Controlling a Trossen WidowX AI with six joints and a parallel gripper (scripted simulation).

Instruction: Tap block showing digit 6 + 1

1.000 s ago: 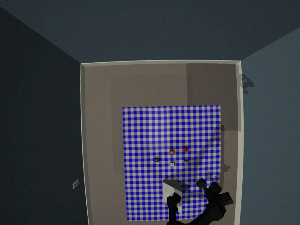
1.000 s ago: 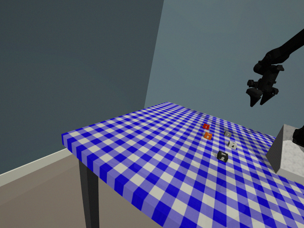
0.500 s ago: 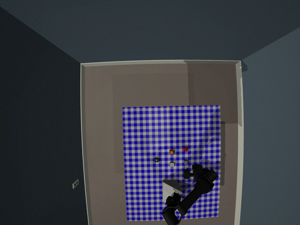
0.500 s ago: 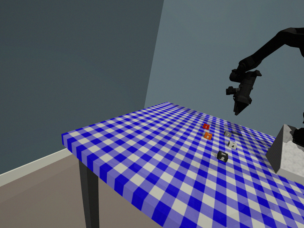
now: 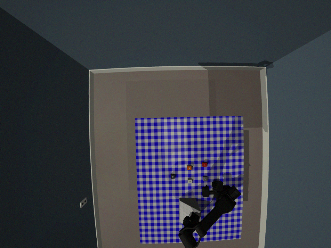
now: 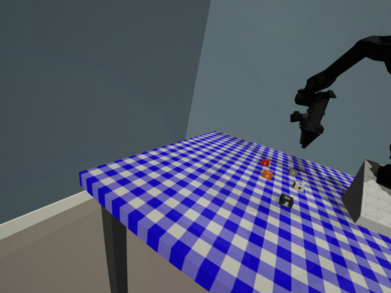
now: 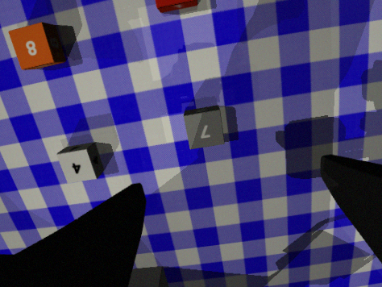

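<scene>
The grey block lies 12 cm below my gripper tip, 1 cm to the left of it and 1 cm behind it. From my gripper tip the other things lie so: orange block 15 cm to the left, 12 cm below, 7 cm ahead; then red block 12 cm below, 11 cm ahead, 3 cm to the left; then white block 13 cm to the left, 12 cm below, 4 cm behind.
</scene>
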